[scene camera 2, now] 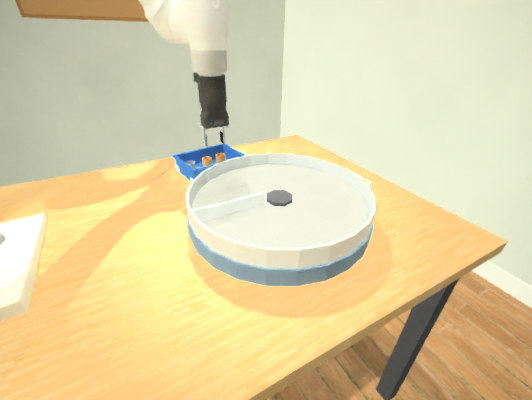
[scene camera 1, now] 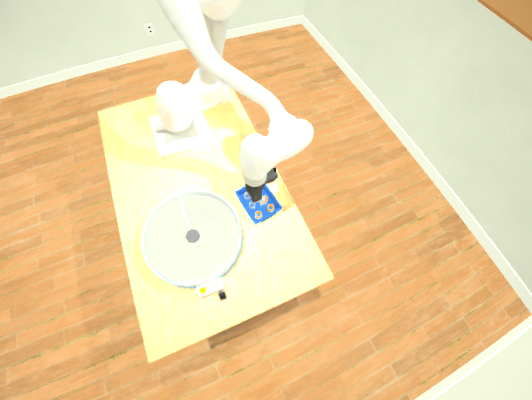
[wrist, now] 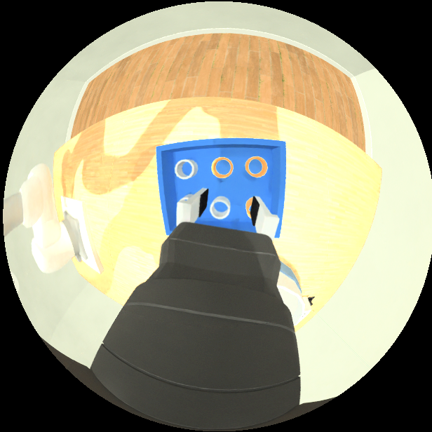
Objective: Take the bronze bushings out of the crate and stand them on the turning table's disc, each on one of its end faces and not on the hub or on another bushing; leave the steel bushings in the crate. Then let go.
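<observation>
The blue crate holds upright bushings. In the wrist view, two bronze bushings stand in the far row beside a steel bushing. In the near row, a steel bushing stands between the fingers' lines of sight; a bronze bushing and another steel bushing are partly hidden by fingers. My gripper is open and empty above the crate. The turning table's disc bears no bushing; its dark hub is central.
A raised pale rim surrounds the disc. A white divider runs from the rim towards the hub. A small panel with a yellow button and a black item lie beside the turning table on the wooden table.
</observation>
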